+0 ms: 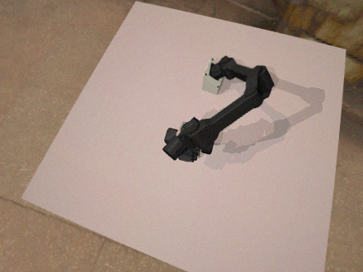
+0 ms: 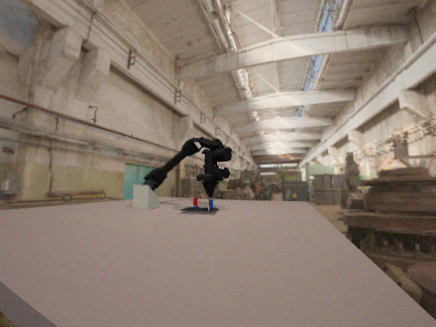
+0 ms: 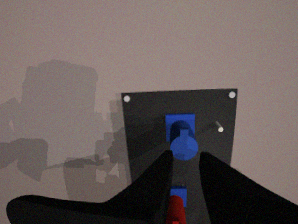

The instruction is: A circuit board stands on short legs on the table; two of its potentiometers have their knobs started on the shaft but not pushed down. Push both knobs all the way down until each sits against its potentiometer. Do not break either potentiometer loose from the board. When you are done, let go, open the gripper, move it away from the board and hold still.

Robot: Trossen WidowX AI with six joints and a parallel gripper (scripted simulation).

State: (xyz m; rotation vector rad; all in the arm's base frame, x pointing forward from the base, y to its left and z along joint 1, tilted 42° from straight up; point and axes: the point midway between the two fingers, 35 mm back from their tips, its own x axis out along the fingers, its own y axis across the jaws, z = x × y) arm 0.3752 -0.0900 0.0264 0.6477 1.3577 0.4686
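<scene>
Now: the blue knob 20 mm below my gripper tip. Round my gripper tip: red knob: 70 mm behind, 20 mm below.
</scene>
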